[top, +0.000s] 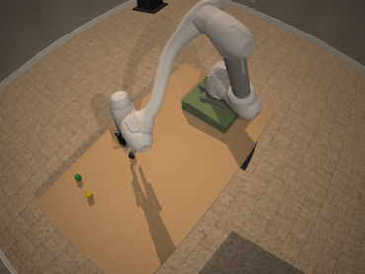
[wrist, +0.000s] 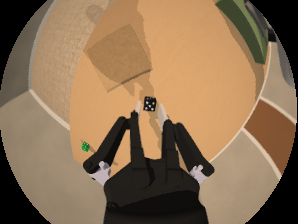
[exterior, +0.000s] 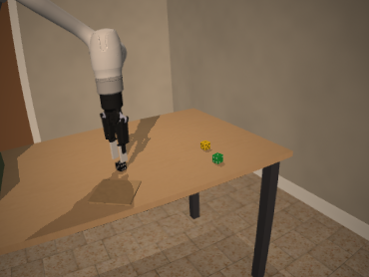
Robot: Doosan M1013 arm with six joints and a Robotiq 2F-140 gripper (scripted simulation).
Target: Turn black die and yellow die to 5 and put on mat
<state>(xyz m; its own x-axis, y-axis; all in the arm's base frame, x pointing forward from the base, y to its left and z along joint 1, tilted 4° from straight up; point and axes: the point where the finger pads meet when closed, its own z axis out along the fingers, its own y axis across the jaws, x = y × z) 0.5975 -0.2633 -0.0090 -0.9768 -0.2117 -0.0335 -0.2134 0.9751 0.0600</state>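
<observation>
My gripper is now 6 cm above the black die. Round my hand: mat: 9 cm behind, 12 cm to the right, 7 cm below; green die: 29 cm ahead, 20 cm to the right, 6 cm below; yellow die: 34 cm ahead, 8 cm to the right, 6 cm below.
</observation>
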